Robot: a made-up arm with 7 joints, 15 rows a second.
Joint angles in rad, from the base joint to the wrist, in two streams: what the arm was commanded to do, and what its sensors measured. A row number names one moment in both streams.
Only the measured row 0 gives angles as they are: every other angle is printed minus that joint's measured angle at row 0.
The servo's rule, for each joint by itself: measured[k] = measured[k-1] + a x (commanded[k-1-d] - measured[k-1]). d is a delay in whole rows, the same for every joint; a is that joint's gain. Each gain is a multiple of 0.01, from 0.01 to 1. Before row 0 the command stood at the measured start. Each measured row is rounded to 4 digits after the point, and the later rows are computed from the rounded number. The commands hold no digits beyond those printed.
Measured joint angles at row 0:
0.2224, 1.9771, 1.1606, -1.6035, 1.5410, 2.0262, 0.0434
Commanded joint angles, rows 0 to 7:
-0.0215, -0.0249, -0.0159, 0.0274, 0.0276, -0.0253, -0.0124
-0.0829, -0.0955, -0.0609, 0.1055, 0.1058, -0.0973, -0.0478
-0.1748, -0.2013, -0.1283, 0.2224, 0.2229, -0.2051, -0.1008
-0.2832, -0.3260, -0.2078, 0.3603, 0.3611, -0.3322, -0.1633
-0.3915, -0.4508, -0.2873, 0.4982, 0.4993, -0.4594, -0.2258
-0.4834, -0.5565, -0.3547, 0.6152, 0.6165, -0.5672, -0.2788
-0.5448, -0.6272, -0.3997, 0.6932, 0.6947, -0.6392, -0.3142
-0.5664, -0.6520, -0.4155, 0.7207, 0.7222, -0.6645, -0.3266
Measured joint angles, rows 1 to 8:
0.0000, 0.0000, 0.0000, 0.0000, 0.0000, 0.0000, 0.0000
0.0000, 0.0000, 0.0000, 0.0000, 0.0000, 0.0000, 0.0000
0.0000, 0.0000, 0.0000, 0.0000, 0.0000, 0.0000, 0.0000
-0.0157, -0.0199, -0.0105, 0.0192, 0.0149, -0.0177, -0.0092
-0.0648, -0.0804, -0.0438, 0.0796, 0.0640, -0.0734, -0.0378
-0.1451, -0.1771, -0.0996, 0.1796, 0.1498, -0.1656, -0.0844
-0.2459, -0.2962, -0.1710, 0.3061, 0.2639, -0.2822, -0.1428
-0.3522, -0.4199, -0.2478, 0.4406, 0.3910, -0.4062, -0.2042
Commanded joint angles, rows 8 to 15:
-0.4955, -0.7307, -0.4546, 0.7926, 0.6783, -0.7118, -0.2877
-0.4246, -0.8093, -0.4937, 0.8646, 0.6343, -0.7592, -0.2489
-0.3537, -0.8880, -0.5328, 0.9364, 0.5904, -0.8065, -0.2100
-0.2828, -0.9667, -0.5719, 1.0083, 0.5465, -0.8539, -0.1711
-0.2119, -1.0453, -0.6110, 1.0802, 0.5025, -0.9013, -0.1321
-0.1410, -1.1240, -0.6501, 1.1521, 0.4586, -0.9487, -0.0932
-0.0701, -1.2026, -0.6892, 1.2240, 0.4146, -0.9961, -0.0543
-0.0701, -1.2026, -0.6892, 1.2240, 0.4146, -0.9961, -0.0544
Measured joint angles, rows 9 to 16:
-0.4480, -0.5292, -0.3184, 0.5628, 0.5128, -0.5189, -0.2594
-0.5187, -0.6076, -0.3721, 0.6541, 0.6110, -0.6031, -0.3000
-0.5535, -0.6431, -0.4007, 0.7007, 0.6710, -0.6461, -0.3197
-0.5112, -0.7132, -0.4363, 0.7650, 0.6749, -0.6921, -0.2960
-0.4480, -0.7901, -0.4742, 0.8347, 0.6530, -0.7391, -0.2611
-0.3792, -0.8684, -0.5129, 0.9059, 0.6192, -0.7863, -0.2233
-0.3088, -0.9470, -0.5518, 0.9776, 0.5799, -0.8336, -0.1847
-0.2381, -1.0256, -0.5909, 1.0494, 0.5381, -0.8810, -0.1458

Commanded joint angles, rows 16 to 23:
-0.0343, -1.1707, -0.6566, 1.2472, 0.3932, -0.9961, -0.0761
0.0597, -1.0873, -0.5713, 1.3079, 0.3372, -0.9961, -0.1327
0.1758, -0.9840, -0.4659, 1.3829, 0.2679, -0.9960, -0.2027
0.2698, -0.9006, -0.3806, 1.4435, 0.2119, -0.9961, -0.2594
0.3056, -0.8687, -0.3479, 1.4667, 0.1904, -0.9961, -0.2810
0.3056, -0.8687, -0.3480, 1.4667, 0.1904, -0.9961, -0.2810
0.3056, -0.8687, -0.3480, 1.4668, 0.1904, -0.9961, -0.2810
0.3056, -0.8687, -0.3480, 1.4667, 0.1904, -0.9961, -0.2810
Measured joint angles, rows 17 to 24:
-0.1672, -1.1043, -0.6300, 1.1213, 0.4952, -0.9284, -0.1069
-0.0963, -1.1829, -0.6691, 1.1932, 0.4517, -0.9758, -0.0680
-0.0772, -1.1987, -0.6824, 1.2148, 0.4317, -0.9900, -0.0579
-0.0459, -1.1763, -0.6654, 1.2375, 0.4109, -0.9943, -0.0714
0.0312, -1.1051, -0.6033, 1.2868, 0.3711, -0.9956, -0.1168
0.1368, -1.0082, -0.5126, 1.3541, 0.3154, -0.9959, -0.1804
0.2339, -0.9221, -0.4255, 1.4167, 0.2595, -0.9960, -0.2389
0.2862, -0.8794, -0.3743, 1.4517, 0.2222, -0.9961, -0.2701

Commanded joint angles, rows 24 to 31:
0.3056, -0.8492, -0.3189, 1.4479, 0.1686, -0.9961, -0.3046
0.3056, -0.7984, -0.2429, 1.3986, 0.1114, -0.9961, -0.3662
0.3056, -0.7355, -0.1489, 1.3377, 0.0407, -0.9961, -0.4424
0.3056, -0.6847, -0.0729, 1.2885, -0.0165, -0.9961, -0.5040
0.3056, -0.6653, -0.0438, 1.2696, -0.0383, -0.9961, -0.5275
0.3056, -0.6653, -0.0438, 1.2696, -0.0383, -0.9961, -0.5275
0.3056, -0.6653, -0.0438, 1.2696, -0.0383, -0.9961, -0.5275
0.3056, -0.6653, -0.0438, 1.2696, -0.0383, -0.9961, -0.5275
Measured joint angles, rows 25 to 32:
0.3004, -0.8708, -0.3569, 1.4622, 0.2050, -0.9961, -0.2782
0.3042, -0.8691, -0.3510, 1.4654, 0.1971, -0.9961, -0.2803
0.3052, -0.8688, -0.3490, 1.4663, 0.1935, -0.9961, -0.2808
0.3055, -0.8531, -0.3291, 1.4534, 0.1801, -0.9961, -0.2984
0.3056, -0.8093, -0.2722, 1.4150, 0.1430, -0.9961, -0.3486
0.3056, -0.7503, -0.1908, 1.3609, 0.0878, -0.9961, -0.4180
0.3056, -0.6978, -0.1130, 1.3102, 0.0315, -0.9961, -0.4816
0.3056, -0.6718, -0.0673, 1.2818, -0.0062, -0.9961, -0.5156

